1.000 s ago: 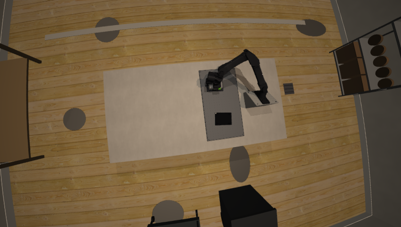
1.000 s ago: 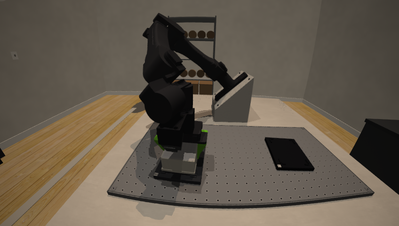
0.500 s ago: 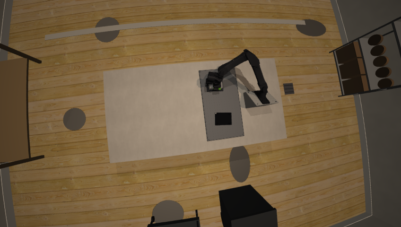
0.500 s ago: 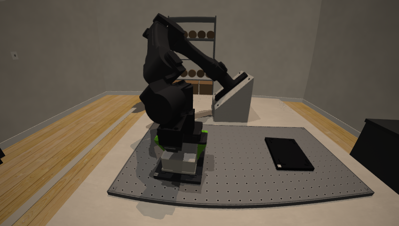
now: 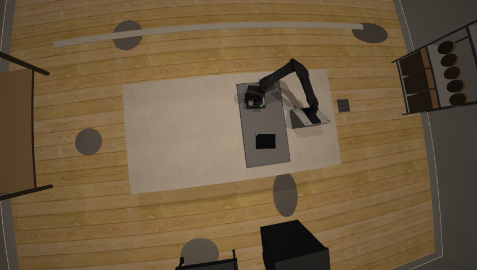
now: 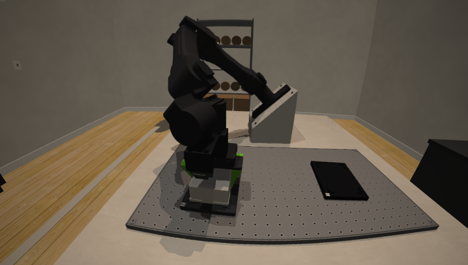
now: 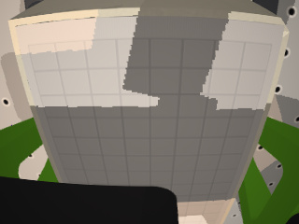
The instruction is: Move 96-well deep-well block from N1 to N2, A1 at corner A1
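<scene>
My hand is 10 mm below the pale grey 96-well deep-well block. Round my hand: black plate nest N2: 20 mm below; A1 label: 280 mm to the left, 20 mm ahead, 10 mm below; black plate nest N1: 340 mm to the left, 50 mm behind, 20 mm below.
</scene>
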